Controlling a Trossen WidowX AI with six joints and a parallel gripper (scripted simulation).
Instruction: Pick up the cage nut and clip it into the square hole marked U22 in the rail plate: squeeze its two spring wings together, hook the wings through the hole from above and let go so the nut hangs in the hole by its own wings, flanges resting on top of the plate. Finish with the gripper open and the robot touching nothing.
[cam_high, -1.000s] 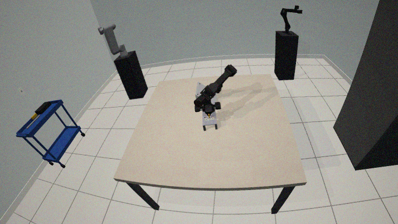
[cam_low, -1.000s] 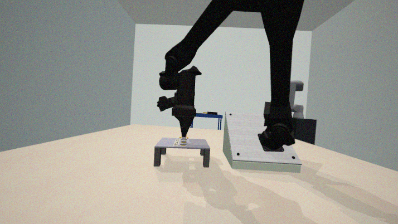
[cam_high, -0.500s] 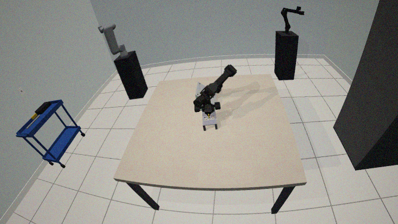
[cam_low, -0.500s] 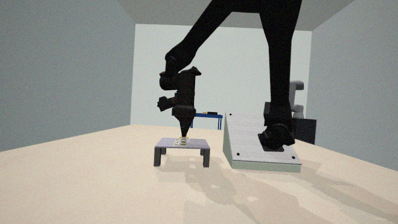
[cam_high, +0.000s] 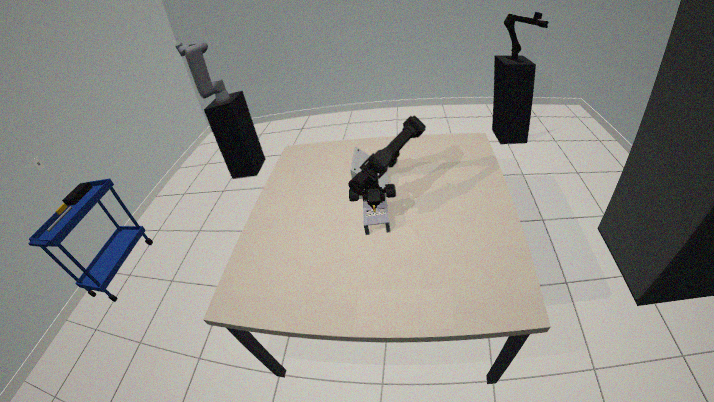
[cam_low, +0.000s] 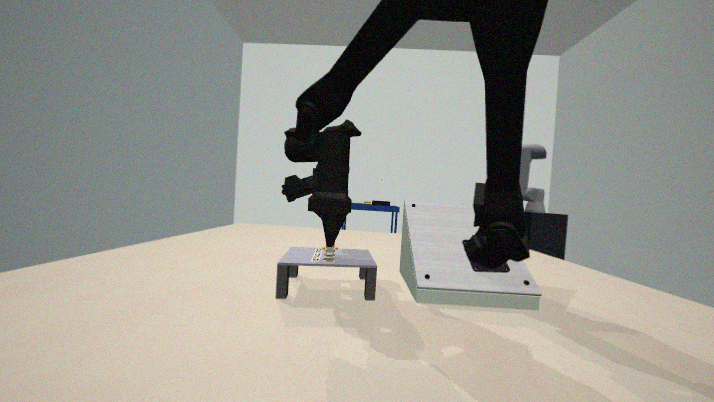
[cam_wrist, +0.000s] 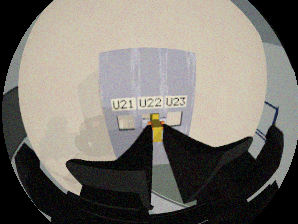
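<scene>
My gripper tip is now 1 cm above the cage nut.
</scene>
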